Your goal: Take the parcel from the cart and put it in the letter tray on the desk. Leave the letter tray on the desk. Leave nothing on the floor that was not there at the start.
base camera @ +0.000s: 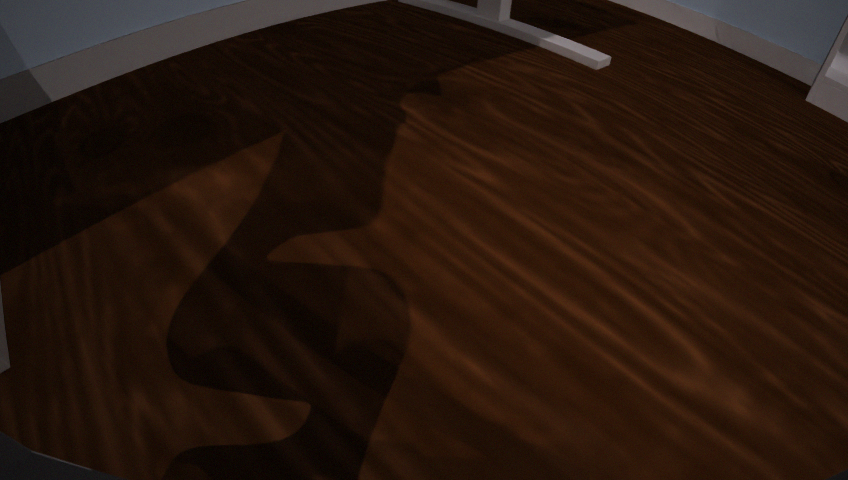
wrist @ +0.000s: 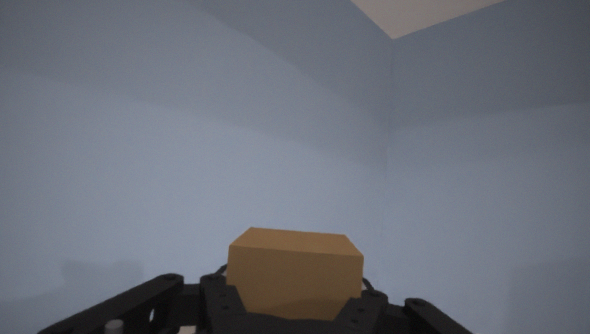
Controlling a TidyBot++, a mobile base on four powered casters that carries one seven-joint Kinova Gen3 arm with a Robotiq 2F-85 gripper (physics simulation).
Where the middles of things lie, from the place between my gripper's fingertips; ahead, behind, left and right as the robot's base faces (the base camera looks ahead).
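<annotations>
My hand is 10 mm above the brown cardboard parcel point(wrist: 290, 274) and 20 mm beyond it.
</annotations>
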